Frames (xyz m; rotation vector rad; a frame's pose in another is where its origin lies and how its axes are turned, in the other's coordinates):
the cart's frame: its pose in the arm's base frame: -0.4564 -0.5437 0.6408 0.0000 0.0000 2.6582
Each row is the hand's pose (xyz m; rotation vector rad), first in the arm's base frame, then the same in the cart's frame.
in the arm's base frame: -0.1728 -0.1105 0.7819 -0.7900 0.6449 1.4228
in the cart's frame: -0.0498 -0.5154 0.1411 0.4174 0.8800 -1.0297
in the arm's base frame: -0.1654 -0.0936 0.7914 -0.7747 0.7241 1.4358
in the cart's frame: -0.0485 -0.5338 0.1506 0.4919 0.8795 -1.0007
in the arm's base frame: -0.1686 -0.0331 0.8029 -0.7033 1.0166 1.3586
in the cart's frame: -0.0175 -0.5859 0.1621 0.7841 0.8871 -0.9935
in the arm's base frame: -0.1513 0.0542 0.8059 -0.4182 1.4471 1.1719
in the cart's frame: 0.0078 -0.6712 0.1651 1.2802 0.7382 -1.0132
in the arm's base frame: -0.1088 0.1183 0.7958 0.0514 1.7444 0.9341
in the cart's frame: -0.0001 -0.7477 0.1550 1.7314 0.3731 -1.0540
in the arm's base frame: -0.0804 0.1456 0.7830 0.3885 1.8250 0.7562
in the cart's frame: -0.0125 -0.7851 0.1422 1.9476 0.0622 -1.1027
